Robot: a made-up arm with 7 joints.
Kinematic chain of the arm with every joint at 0, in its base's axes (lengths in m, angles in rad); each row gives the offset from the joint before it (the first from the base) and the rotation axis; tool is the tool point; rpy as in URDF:
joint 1: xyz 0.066 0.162 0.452 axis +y
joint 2: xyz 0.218 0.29 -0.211 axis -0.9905 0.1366 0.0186
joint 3: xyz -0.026 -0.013 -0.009 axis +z
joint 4: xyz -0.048 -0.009 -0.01 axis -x
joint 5: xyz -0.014 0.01 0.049 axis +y
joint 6: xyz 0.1 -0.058 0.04 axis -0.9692 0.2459 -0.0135
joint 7: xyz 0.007 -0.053 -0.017 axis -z
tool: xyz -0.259 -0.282 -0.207 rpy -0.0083 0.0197 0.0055
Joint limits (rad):
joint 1: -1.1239..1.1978
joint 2: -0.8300..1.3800
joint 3: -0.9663..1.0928
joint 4: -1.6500..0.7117
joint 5: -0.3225..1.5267
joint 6: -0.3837..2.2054
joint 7: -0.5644..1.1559
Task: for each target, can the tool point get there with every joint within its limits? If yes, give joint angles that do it. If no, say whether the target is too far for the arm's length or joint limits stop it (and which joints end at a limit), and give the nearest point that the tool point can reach.
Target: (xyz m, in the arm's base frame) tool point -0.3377 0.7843 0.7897
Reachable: no: joint limits stop it (at a limit: joint 1, joint 2, joint 5, joint 7) | nearest point -0.1883 0.7040 0.7333 | short by 0.179 m
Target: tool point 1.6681 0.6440 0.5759
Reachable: no: too far | nearest point 0.9734 0.5097 0.5222 | short by 0.710 m
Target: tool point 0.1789 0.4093 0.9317
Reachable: yes | joints -0.6996 0.6625 -0.2759 -0.3015 0.5231 1.8465 -0.4140
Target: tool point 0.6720 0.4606 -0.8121
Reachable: no: too far | nearest point 0.4624 0.4467 -0.3749 | short by 0.485 m
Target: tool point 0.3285 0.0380 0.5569
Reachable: yes | joints -0.2931 0.3844 0.8937 0.1177 0.1571 0.4080 0.3158
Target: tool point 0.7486 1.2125 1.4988
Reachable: no: too far | nearest point 0.4737 0.7787 0.9829 | short by 0.728 m
